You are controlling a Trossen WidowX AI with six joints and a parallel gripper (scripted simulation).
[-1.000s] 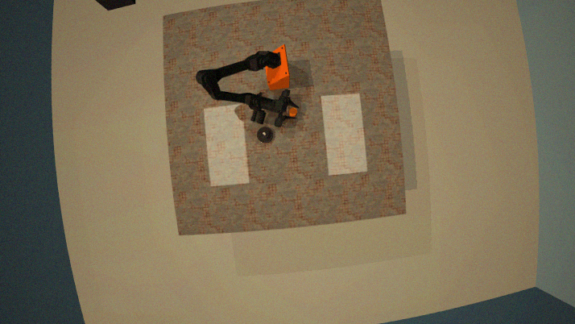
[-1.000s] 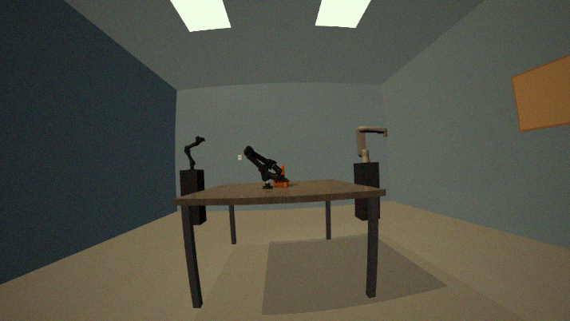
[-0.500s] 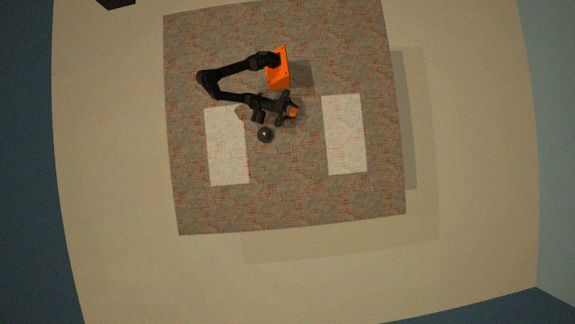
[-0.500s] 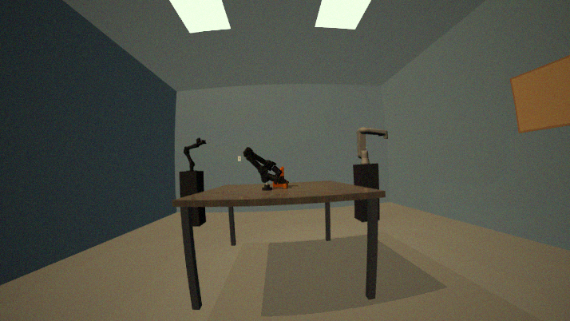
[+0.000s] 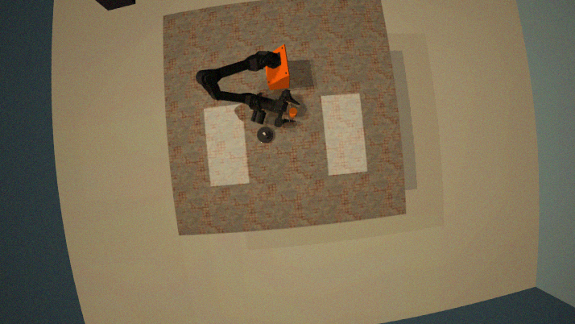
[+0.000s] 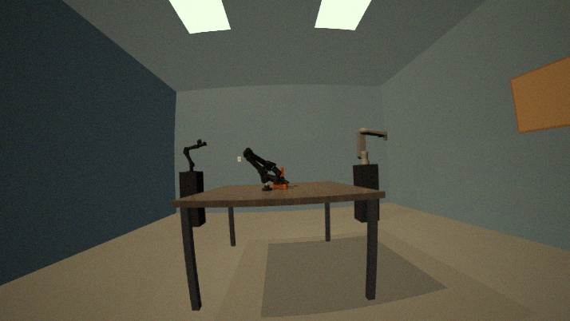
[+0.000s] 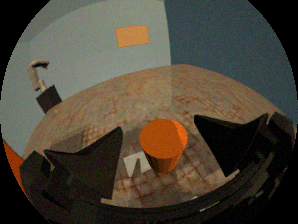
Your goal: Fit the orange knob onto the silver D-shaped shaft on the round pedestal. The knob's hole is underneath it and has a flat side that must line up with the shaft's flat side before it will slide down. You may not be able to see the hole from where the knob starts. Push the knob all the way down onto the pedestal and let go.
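The orange knob is 1 cm behind my gripper tip and 2 cm to the right of it. The rest, counted from my gripper tip: round dark pedestal (9 cm ahead, 18 cm to the right, 2 cm below).
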